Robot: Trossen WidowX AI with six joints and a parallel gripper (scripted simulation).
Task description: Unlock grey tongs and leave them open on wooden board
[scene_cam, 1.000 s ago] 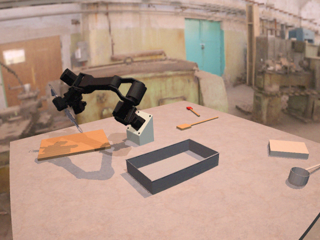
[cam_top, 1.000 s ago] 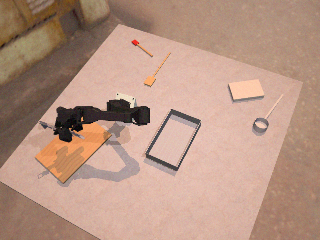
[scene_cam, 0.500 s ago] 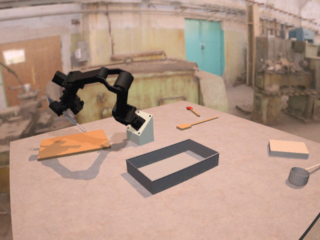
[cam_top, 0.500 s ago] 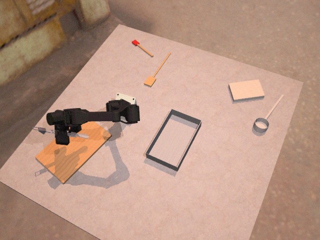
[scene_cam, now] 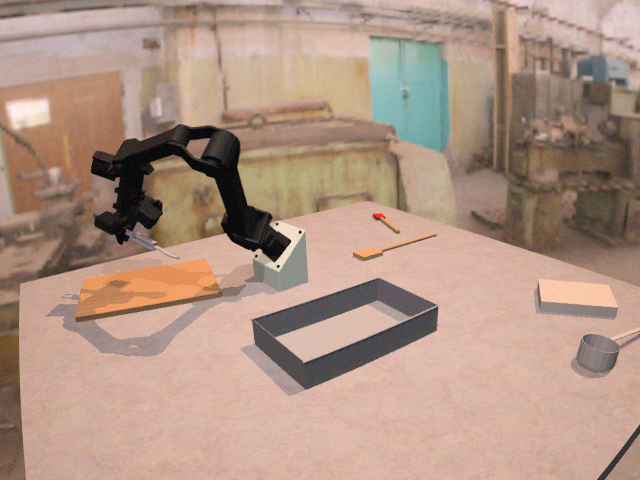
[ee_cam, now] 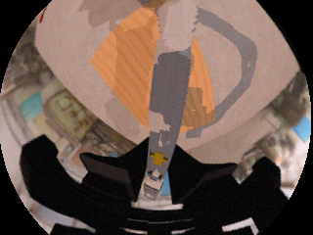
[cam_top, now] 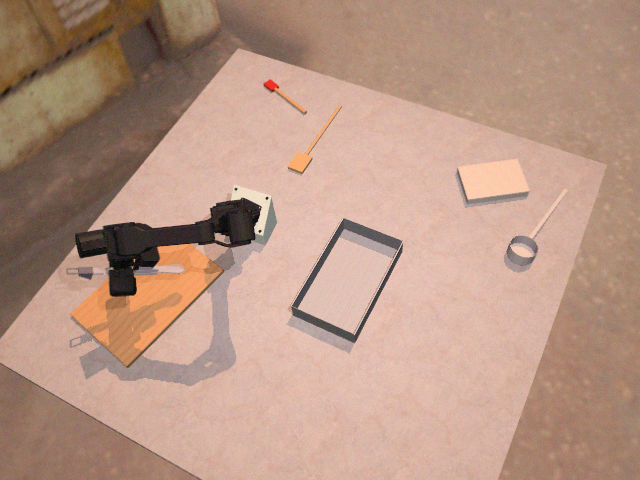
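Now: the wooden board 12 cm below my gripper tip, 3 cm to the left of it and 2 cm ahead of it. Round my gripper tip: red spatula 85 cm to the left, 12 cm below, 3 cm behind; then pale block 79 cm to the left, 73 cm ahead, 12 cm below; then roasting tin 50 cm ahead, 31 cm to the left, 10 cm below.
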